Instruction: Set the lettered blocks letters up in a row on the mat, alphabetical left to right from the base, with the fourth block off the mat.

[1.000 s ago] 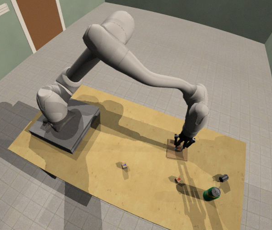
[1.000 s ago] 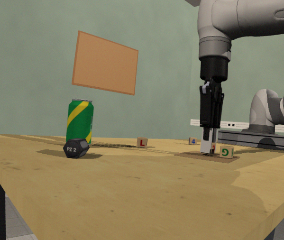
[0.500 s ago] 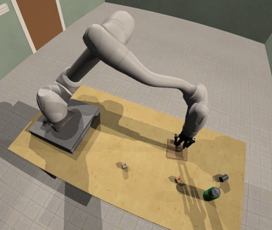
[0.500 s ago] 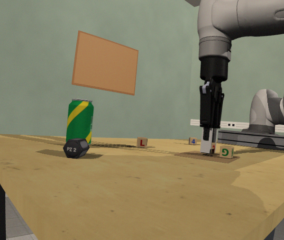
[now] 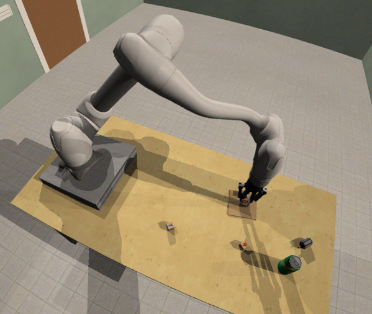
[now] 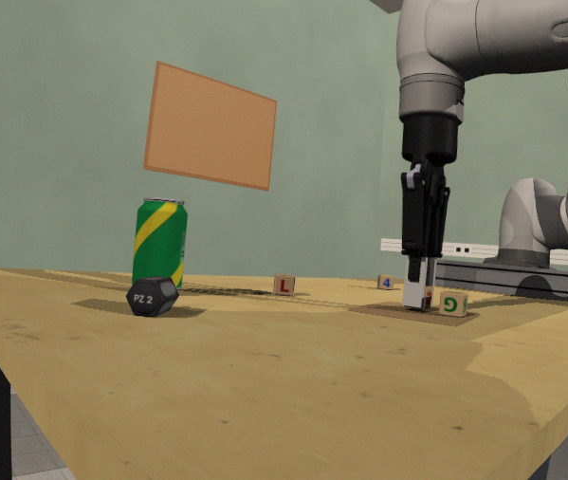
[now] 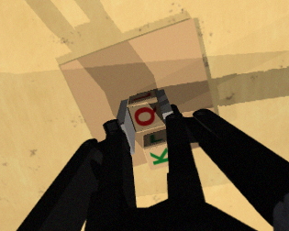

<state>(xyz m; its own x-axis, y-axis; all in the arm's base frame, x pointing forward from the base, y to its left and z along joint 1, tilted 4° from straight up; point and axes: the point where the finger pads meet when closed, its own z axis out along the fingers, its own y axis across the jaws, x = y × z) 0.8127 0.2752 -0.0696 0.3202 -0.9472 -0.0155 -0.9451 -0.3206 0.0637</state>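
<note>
My gripper is now 40 mm above the brown mat. From my hand the other things lie so: yellow can: 300 mm ahead, 180 mm to the right, 20 mm above; T block: 290 mm to the right, 240 mm behind, 30 mm below.
</note>
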